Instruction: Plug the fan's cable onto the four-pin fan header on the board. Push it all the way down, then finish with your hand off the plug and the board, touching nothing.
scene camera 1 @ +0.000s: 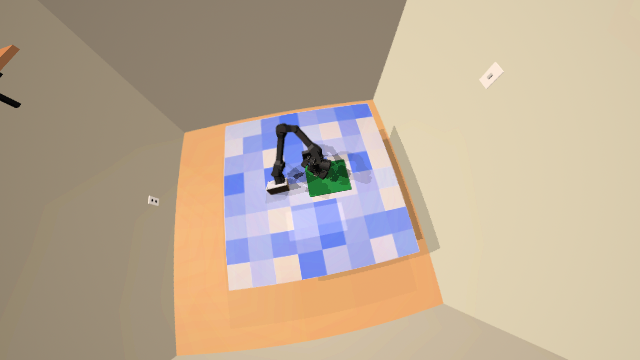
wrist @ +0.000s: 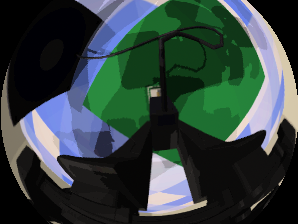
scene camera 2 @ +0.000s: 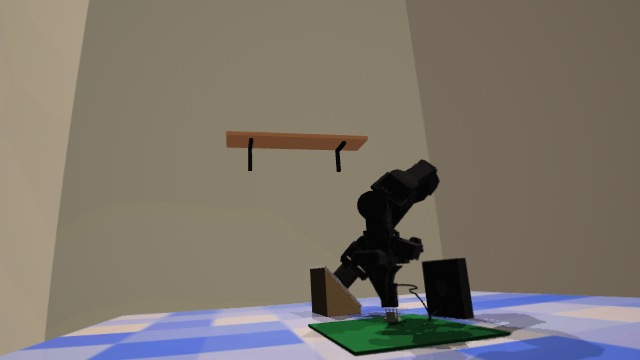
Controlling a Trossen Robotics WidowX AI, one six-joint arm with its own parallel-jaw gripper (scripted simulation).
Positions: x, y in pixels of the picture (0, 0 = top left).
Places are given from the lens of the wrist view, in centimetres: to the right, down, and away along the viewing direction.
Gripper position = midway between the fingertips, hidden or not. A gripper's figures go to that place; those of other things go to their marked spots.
gripper [wrist: 161, 124]: 1, 1, 10
fan cable plug [wrist: 163, 125]: 1, 1, 6
green board [wrist: 213, 89]: 9, -3, 12
The marked spots on the fan cable plug and the green board are 11 cm apart.
